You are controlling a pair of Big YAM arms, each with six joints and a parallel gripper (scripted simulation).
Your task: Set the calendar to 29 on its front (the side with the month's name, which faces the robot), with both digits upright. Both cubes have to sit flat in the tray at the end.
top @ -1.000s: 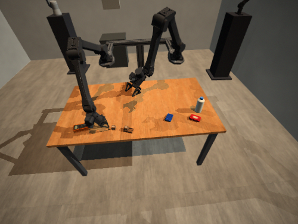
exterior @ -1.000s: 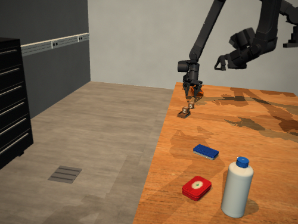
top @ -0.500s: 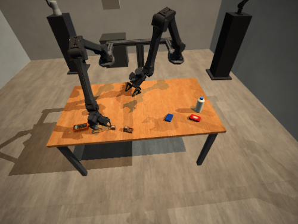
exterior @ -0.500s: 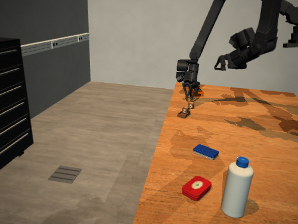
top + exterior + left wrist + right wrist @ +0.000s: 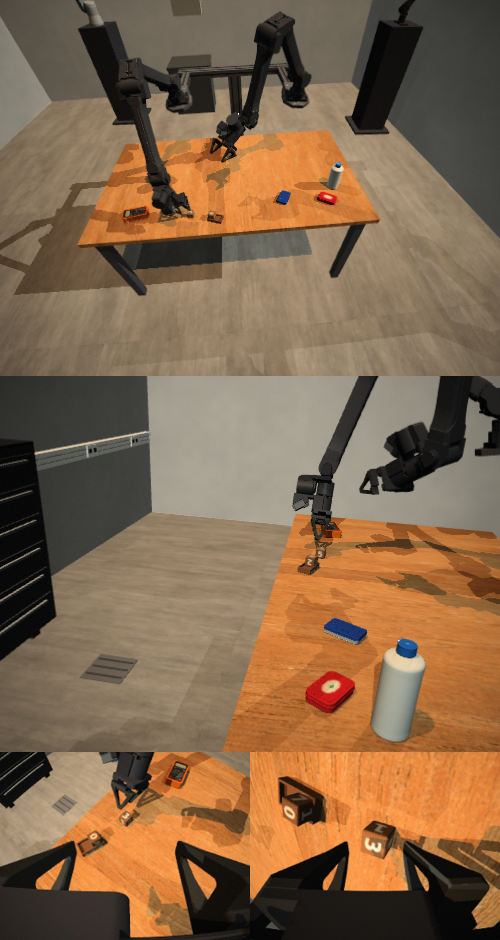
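Right now the cube is 2 cm behind my right hand, 2 cm to the left of it and 5 cm below it. The rest, counted from my right hand: brown calendar tray: 1 cm ahead, 15 cm to the left, 5 cm below; then red tin: 9 cm behind, 76 cm to the left, 5 cm below; then blue block: 12 cm behind, 53 cm to the left, 5 cm below.
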